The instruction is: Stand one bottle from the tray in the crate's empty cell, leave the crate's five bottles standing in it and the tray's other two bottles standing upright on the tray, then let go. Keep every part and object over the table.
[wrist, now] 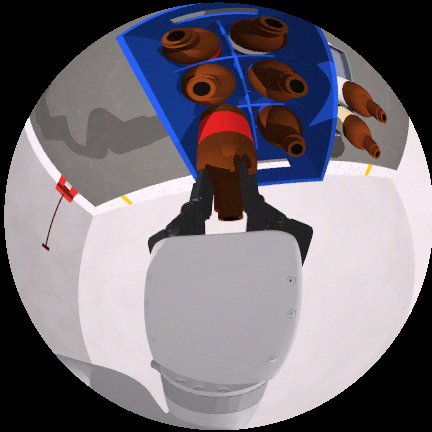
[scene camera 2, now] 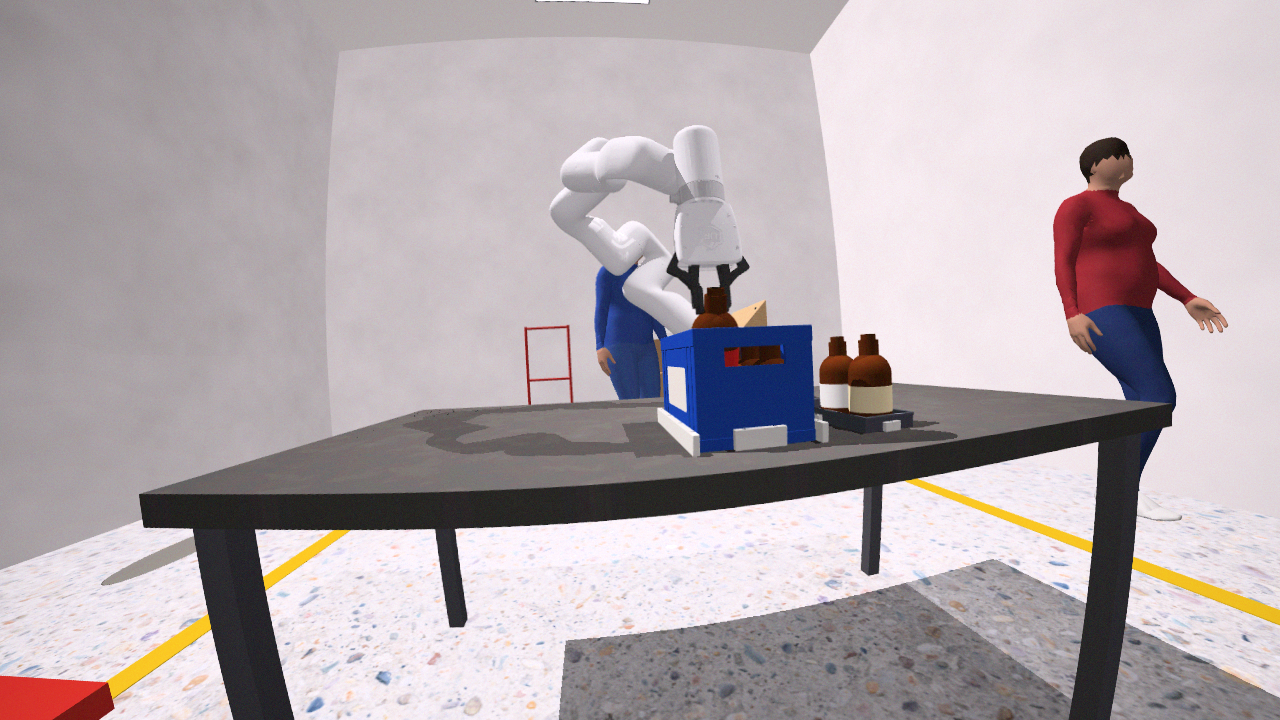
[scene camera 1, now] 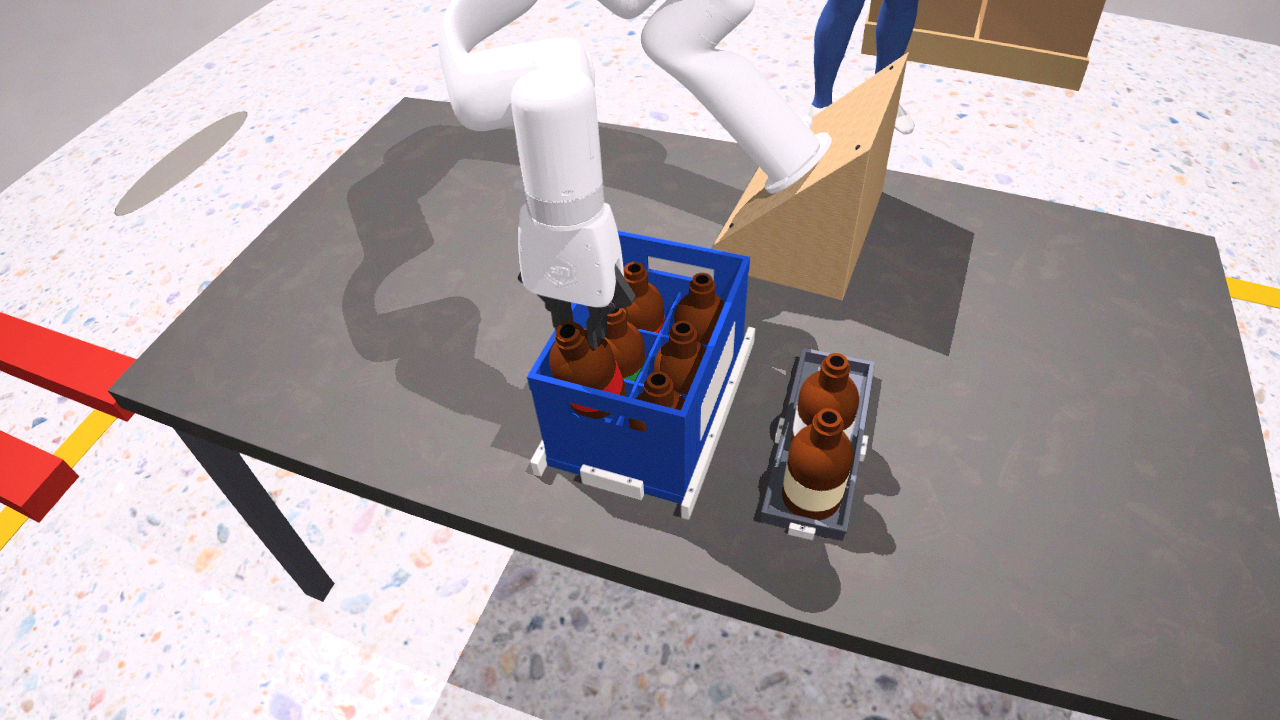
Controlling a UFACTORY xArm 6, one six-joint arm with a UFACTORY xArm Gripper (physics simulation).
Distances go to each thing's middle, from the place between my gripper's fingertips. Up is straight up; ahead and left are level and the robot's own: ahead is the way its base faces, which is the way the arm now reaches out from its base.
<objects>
Right now my hand is 190 mm above the long white rail (scene camera 1: 700, 471), 140 mm to the right of it and 90 mm past it. The rest, counted from my hand: cream-label bottle (scene camera 1: 820, 457) (280 mm to the left, 120 mm below, 10 mm behind).
</objects>
